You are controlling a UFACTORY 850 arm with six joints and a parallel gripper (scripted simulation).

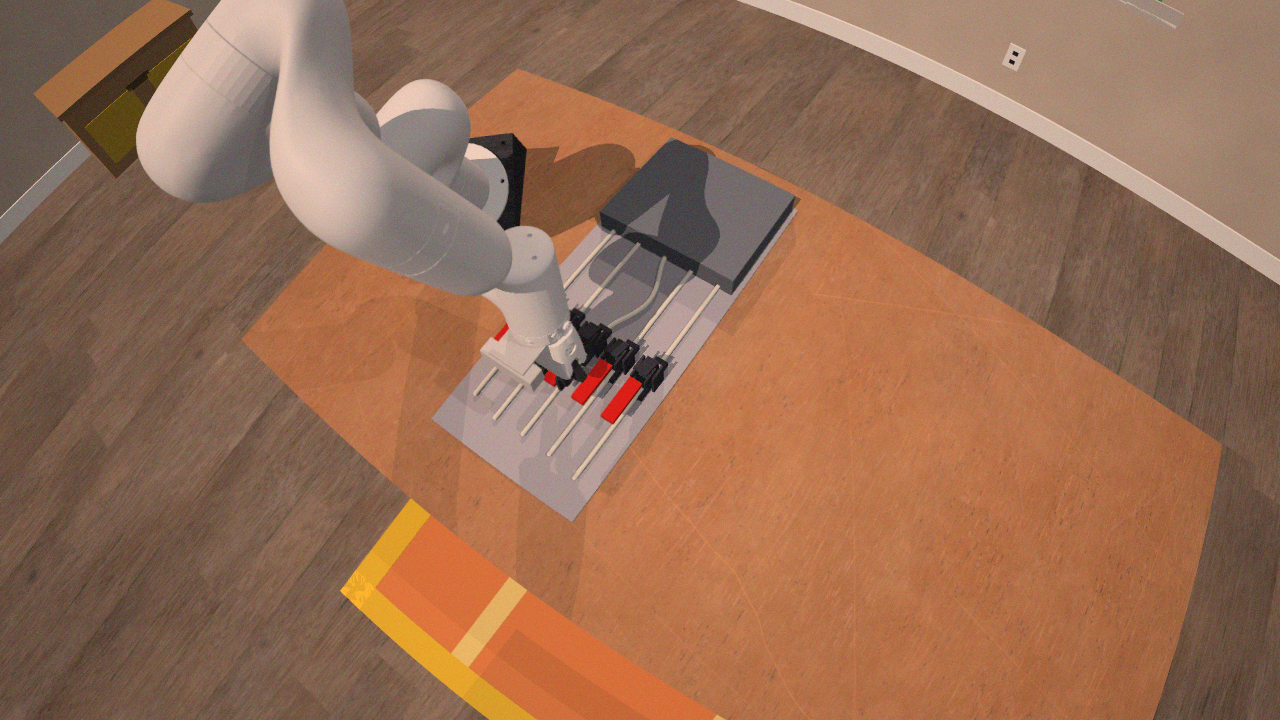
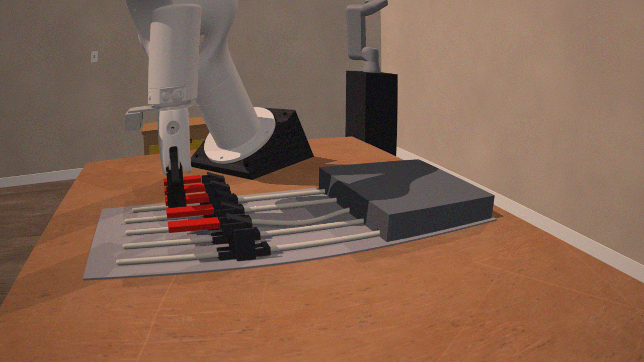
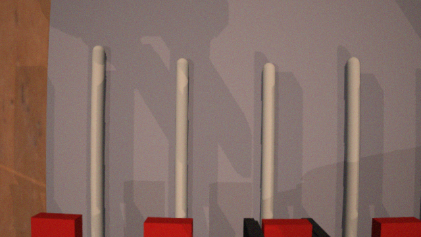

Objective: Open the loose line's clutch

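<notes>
The grey plate is 60 mm to the right of my hand and 50 mm below it.
</notes>
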